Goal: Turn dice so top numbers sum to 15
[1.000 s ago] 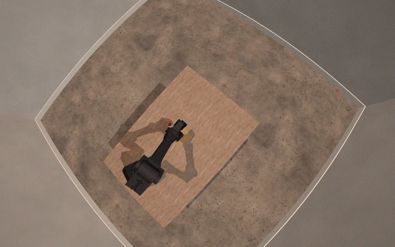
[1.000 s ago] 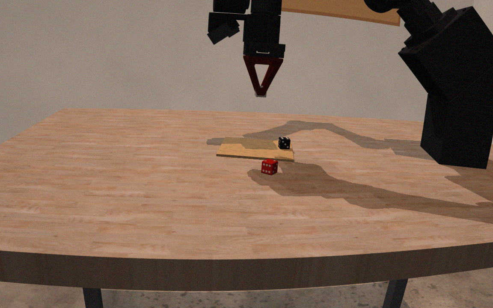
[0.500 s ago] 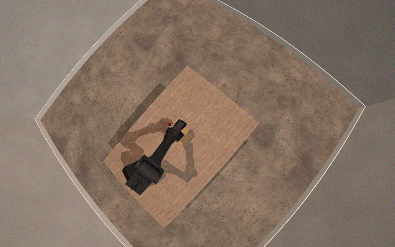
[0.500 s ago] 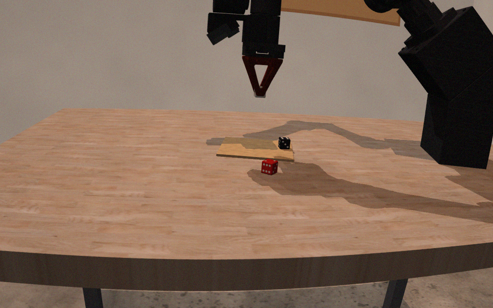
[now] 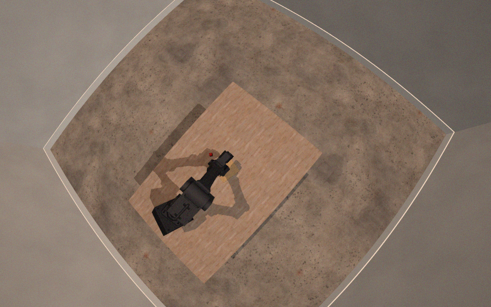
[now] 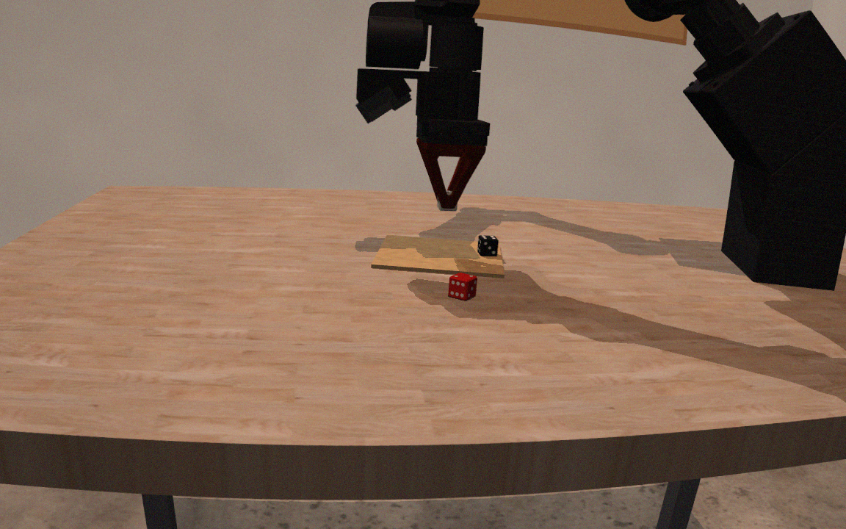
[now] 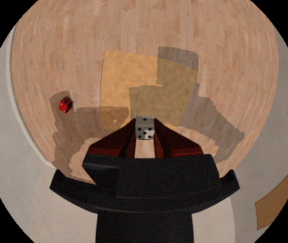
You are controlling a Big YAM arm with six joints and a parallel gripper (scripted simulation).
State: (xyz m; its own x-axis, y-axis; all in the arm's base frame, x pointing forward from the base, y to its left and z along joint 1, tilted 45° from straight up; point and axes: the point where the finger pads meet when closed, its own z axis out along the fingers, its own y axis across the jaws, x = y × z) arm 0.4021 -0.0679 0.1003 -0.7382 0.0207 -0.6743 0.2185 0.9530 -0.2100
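The tan mat is 6 cm below my hand. Also, from my hand: red die: 14 cm to the left, 6 cm below, 5 cm ahead; then black die: 5 cm below, 5 cm behind, 2 cm to the left; then white die: right at my hand.
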